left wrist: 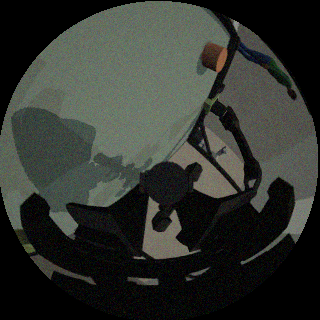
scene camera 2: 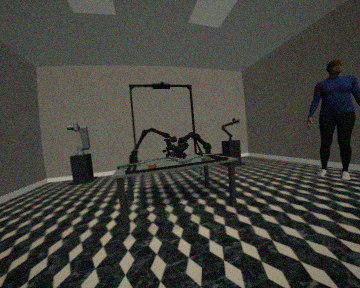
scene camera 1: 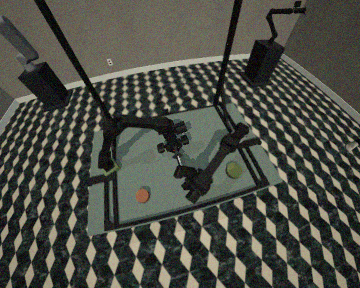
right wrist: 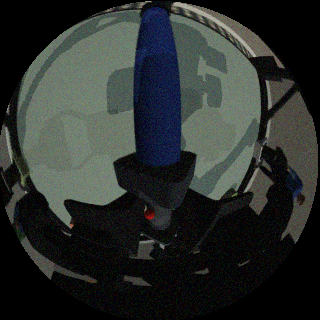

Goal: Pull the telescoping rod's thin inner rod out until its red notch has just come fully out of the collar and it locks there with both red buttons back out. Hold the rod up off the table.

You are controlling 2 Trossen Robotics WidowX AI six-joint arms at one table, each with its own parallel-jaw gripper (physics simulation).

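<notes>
The telescoping rod is held between the grippers, off the table. In the right wrist view its blue outer tube [right wrist: 157, 100] runs down to the dark collar [right wrist: 155, 177]. One red button [right wrist: 149, 214] shows beside the grey part below the collar; the other button and the red notch cannot be made out. The silver inner rod [scene camera 1: 178, 160] shows between the arms. My right gripper [scene camera 1: 176, 148] [right wrist: 157, 182] is shut at the collar end. My left gripper [scene camera 1: 181, 169] [left wrist: 158, 180] is shut on the inner rod, whose dark round end [left wrist: 167, 182] faces the wrist camera.
An orange cylinder [scene camera 1: 143, 195] [scene camera 2: 152, 166] [left wrist: 215, 57] stands on the table [scene camera 1: 165, 205], toward its lower left in scene camera 1. A green round block [scene camera 1: 234, 170] lies at the right, a light green angular piece [scene camera 1: 111, 170] at the left. Dark frame bars run along the table's edges.
</notes>
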